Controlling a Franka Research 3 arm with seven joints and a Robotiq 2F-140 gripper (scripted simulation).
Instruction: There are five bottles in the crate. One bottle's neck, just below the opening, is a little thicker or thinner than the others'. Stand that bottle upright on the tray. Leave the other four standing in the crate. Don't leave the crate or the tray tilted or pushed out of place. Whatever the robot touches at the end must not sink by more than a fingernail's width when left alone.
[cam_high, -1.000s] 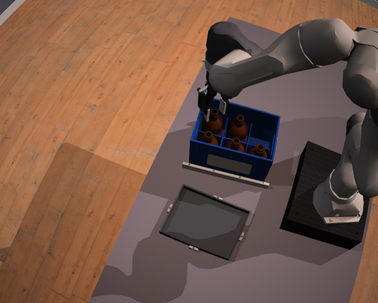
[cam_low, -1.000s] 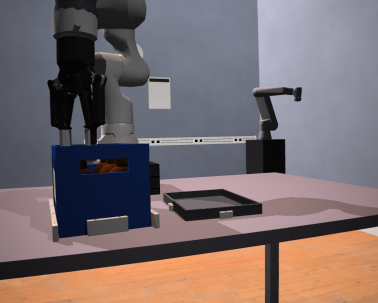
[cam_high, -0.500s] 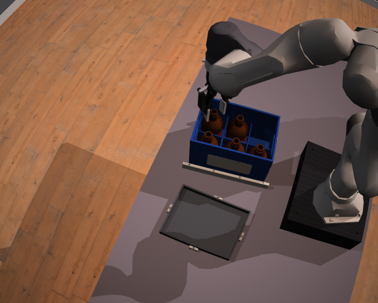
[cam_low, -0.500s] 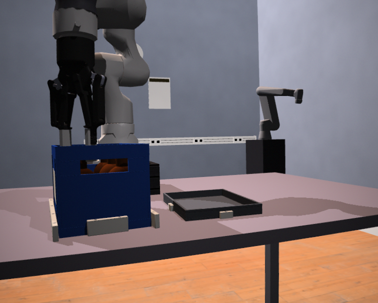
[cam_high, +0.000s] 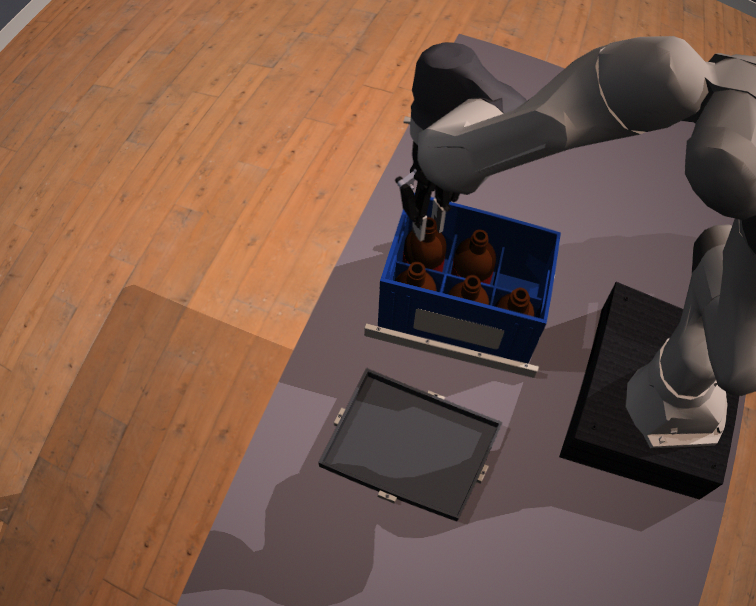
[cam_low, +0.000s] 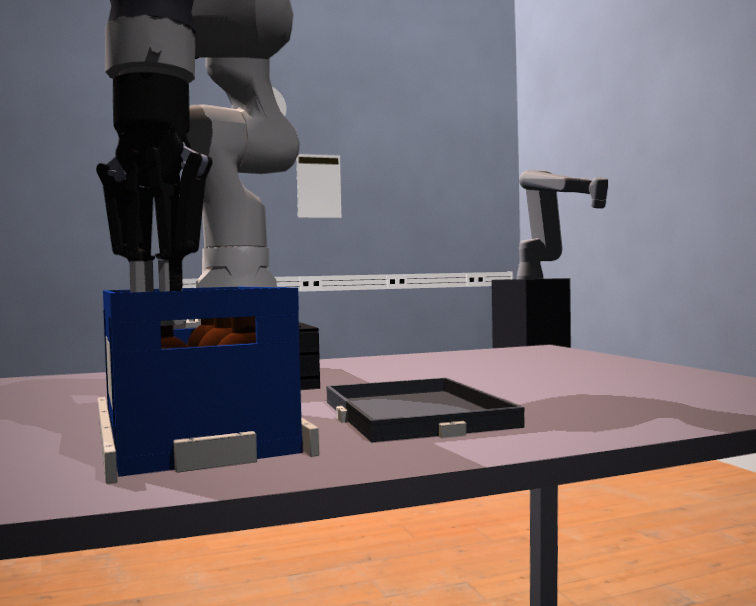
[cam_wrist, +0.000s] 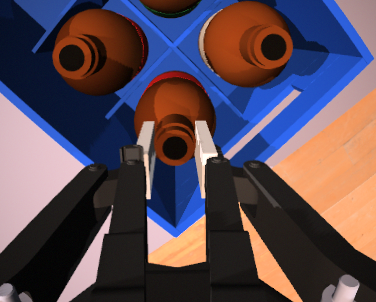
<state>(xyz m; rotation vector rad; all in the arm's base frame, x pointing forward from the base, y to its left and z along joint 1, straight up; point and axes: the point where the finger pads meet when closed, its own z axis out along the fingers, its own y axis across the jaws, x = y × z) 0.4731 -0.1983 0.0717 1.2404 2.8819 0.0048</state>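
My gripper is now 90 mm past the crate, 90 mm above it and 50 mm to the right of it. Round my hand: bottle: 170 mm behind, 90 mm to the left, 90 mm below; then dark tray: 330 mm to the left, 160 mm below, 60 mm behind.
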